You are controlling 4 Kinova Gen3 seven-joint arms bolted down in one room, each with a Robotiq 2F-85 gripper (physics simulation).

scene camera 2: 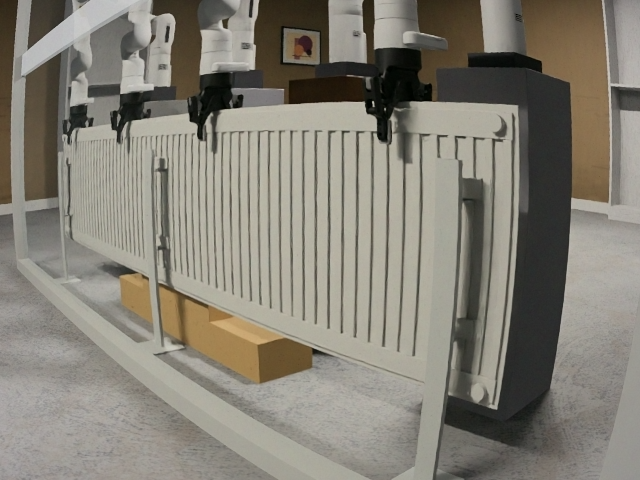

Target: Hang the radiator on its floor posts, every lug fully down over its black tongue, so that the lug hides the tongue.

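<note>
The white ribbed radiator [310, 217] stands upright behind white floor posts [440, 310] [156, 304] [62, 206]. Its lugs sit against the posts, such as the right upper lug [471, 189], right lower lug [467, 328] and middle upper lug [161, 164]. No black shows at these lugs; the left lugs are too small to judge. The far-left gripper [76, 129], second gripper [129, 126], third gripper [212, 124] and right gripper [397, 122] straddle the top edge. Their fingers look spread, the front ones standing off the face with separate shadows. The rear fingertips are hidden.
Orange-brown blocks [284, 359] lie on the floor below the radiator. A tall dark grey pedestal [545, 232] stands behind its right end. A white frame beam [206, 408] runs along the floor in front of the posts. More pedestals and a brown box [323, 90] stand behind.
</note>
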